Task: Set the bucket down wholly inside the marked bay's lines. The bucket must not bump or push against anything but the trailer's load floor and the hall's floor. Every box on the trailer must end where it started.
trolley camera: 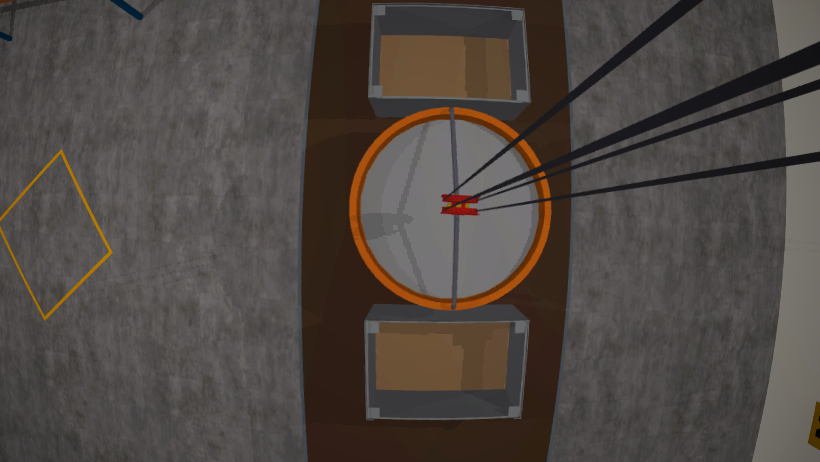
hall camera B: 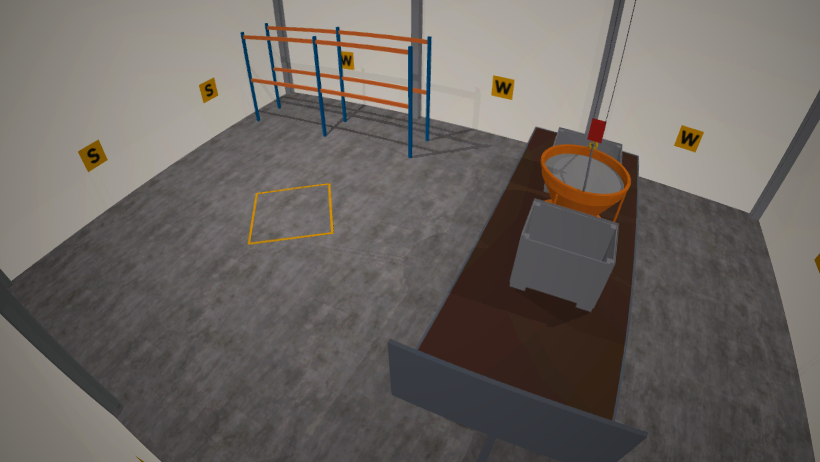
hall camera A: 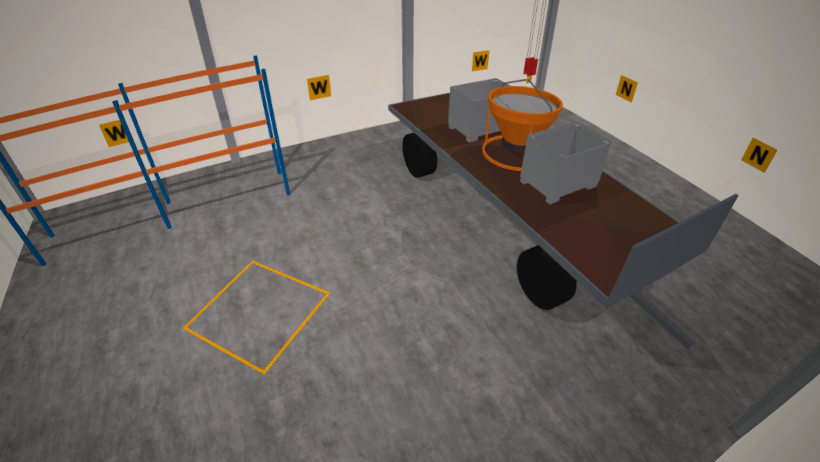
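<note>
The orange bucket [hall camera A: 519,123] [hall camera B: 585,198] [trolley camera: 354,203] is upright over the trailer's brown load floor [hall camera A: 619,229] [hall camera B: 516,332] [trolley camera: 332,367], between two grey boxes. The near box [hall camera A: 545,166] [hall camera B: 562,264] [trolley camera: 447,312] partly hides its base ring; I cannot tell whether that ring touches the load floor. The far box [hall camera A: 464,111] [hall camera B: 612,146] [trolley camera: 395,107] stands on the other side. My hook [hall camera A: 528,79] [hall camera B: 593,145] [trolley camera: 459,204], under the red block, holds the bucket's bail. The marked bay [hall camera A: 290,277] [hall camera B: 290,238] [trolley camera: 86,201] is a yellow outline on the hall floor.
A blue and orange rack [hall camera A: 142,166] [hall camera B: 410,103] stands by the W wall, beyond the bay. The trailer's grey headboard [hall camera A: 677,246] [hall camera B: 504,396] rises at the end beyond the near box. A drawbar [hall camera A: 662,321] sticks out past it.
</note>
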